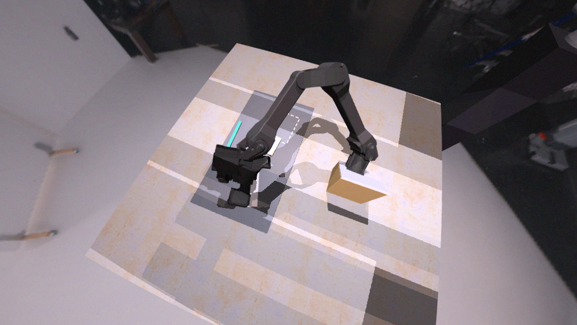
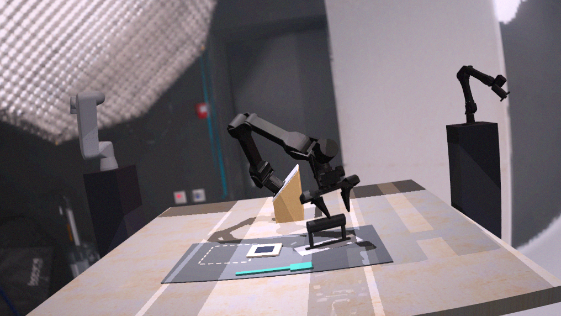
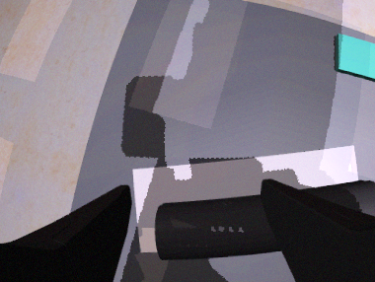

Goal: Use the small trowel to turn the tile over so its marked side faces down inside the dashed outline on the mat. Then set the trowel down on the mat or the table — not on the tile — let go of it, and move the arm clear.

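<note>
My gripper tip is now 20 cm to the left of the dark mat, 11 cm above it and 3 cm short of it. The rest, counted from my gripper tip: teal trowel 17 cm ahead, 16 cm to the right, 9 cm below; tan square tile 24 cm to the right, 9 cm below, 1 cm ahead.
</note>
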